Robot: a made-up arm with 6 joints.
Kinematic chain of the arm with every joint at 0, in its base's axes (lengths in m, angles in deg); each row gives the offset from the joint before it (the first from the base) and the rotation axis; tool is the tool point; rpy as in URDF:
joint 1: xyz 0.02 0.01 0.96 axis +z
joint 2: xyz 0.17 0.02 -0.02 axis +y
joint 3: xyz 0 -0.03 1.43 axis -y
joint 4: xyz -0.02 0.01 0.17 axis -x
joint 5: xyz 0.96 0 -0.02 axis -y
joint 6: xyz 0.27 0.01 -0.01 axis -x
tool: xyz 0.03 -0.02 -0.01 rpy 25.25 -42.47 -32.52
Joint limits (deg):
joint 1: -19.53..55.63
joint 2: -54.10..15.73
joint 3: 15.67..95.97
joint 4: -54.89..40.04
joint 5: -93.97..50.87
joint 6: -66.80..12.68
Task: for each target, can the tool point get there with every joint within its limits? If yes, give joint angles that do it. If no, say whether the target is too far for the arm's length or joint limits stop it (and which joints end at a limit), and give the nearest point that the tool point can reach.
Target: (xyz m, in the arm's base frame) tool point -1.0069 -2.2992 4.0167
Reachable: no: too far | nearest point -0.8216 -1.3261 2.9650 | short by 1.445 m
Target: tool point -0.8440 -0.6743 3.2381
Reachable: yes | joints 38.83 -37.64 67.99 -9.00 -10.79 -13.58
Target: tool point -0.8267 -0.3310 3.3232
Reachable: yes | joints 20.99 -33.93 54.31 -3.83 39.83 -21.44
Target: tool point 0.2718 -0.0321 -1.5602
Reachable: no: joint limits stop it (at a limit: joint 2, joint 3, joint 5, joint 6) | nearest point 1.4447 -0.2282 2.1683 | short by 3.914 m
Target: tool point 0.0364 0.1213 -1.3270
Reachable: no: joint limits stop it (at a limit: joint 1, joint 2, joint 3, joint 5, joint 6) | nearest point 0.8321 1.2046 2.1683 | short by 3.745 m
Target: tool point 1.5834 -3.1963 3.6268
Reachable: no: too far | nearest point 1.4119 -0.6671 2.9629 | short by 2.621 m
